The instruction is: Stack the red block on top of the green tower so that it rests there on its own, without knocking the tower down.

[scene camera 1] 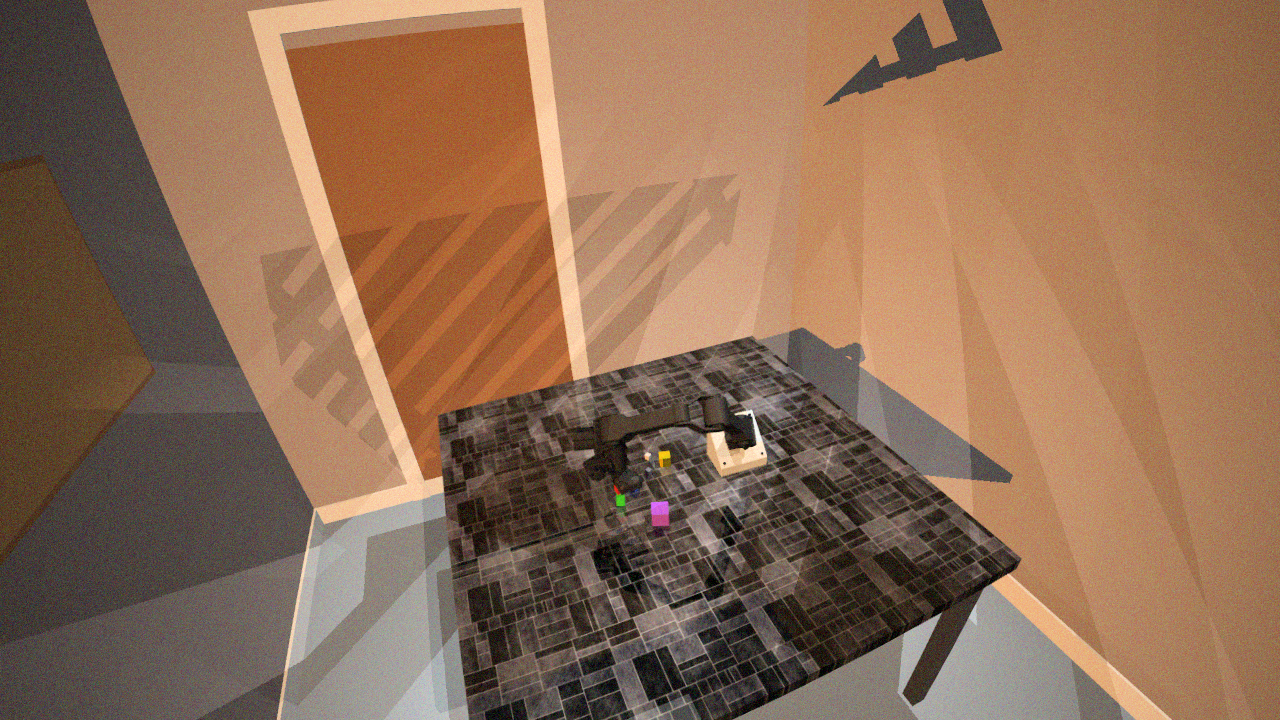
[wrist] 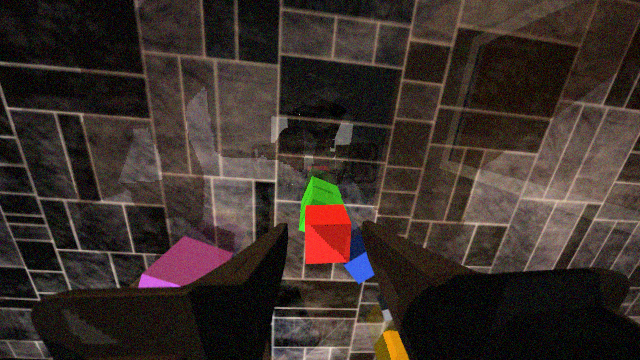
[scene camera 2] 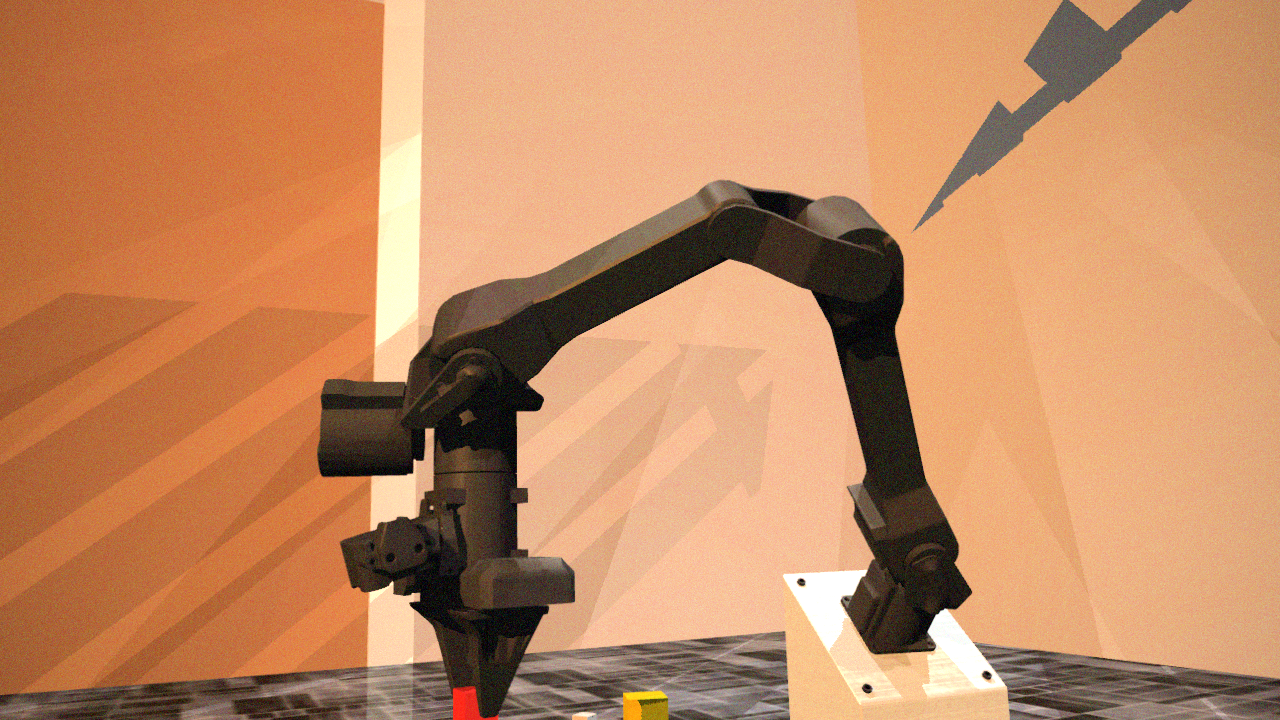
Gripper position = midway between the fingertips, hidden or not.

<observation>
In view: my gripper [scene camera 1: 619, 488], a red block [wrist: 327, 227], a blue block [wrist: 358, 266] and a magenta block [wrist: 188, 260].
My gripper is seen too in the wrist view [wrist: 325, 229]. Scene camera 2 does not show the blue block: it is out of frame. Scene camera 2 does not show the magenta block: it is out of frame.
</observation>
